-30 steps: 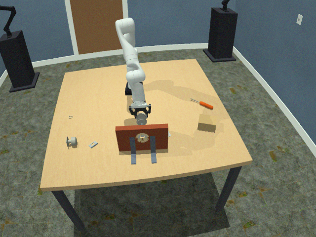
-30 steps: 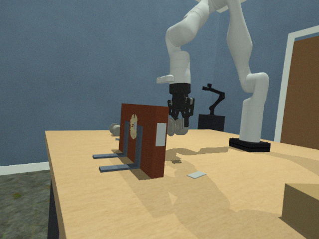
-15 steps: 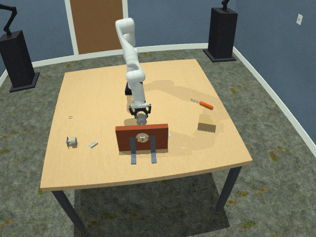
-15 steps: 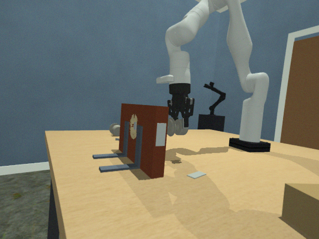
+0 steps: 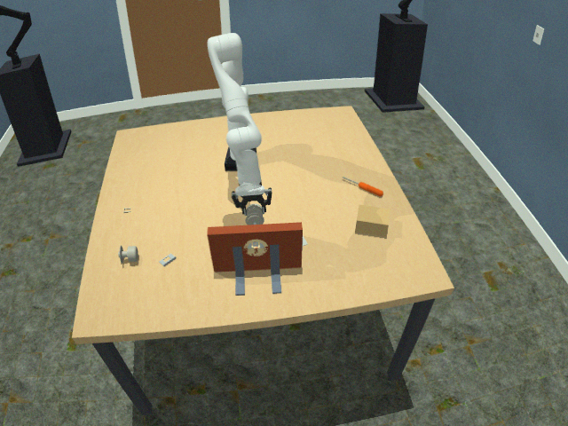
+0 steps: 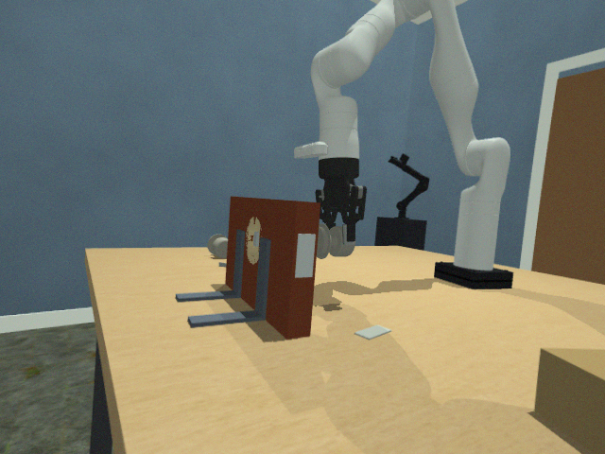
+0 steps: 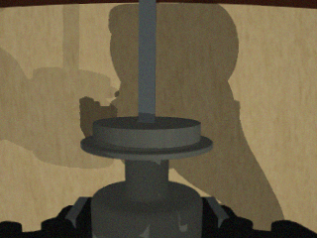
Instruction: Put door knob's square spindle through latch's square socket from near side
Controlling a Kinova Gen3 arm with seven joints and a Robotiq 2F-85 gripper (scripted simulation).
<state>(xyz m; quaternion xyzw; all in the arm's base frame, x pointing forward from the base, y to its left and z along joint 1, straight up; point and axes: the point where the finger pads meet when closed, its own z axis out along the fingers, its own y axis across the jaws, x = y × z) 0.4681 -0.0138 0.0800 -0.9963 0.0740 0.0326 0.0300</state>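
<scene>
Right now the door knob is 4 cm ahead of my hand and 1 cm below it. Also, from my hand: tan box: 43 cm to the left, 9 cm below, 5 cm ahead; then wooden slab: 15 cm ahead, 2 cm to the right, 2 cm below.
</scene>
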